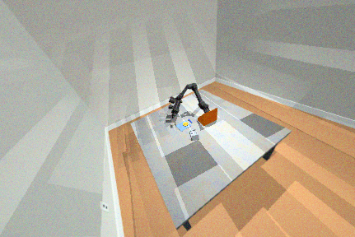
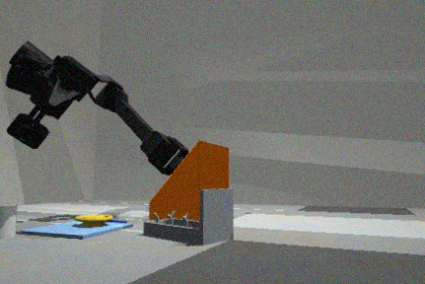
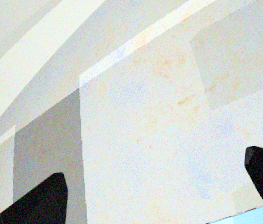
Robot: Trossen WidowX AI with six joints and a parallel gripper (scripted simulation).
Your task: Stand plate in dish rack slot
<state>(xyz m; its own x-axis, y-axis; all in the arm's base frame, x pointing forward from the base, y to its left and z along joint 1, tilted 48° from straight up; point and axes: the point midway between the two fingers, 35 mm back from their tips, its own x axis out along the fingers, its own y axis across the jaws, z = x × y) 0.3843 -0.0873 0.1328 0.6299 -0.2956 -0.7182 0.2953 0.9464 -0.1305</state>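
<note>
The yellow plate is 13 cm behind my gripper tip, 3 cm to the left of it and 16 cm below it. Round my gripper tip: dish rack (9 cm behind, 23 cm to the left, 16 cm below); blue mat (11 cm behind, 2 cm to the left, 18 cm below).
</note>
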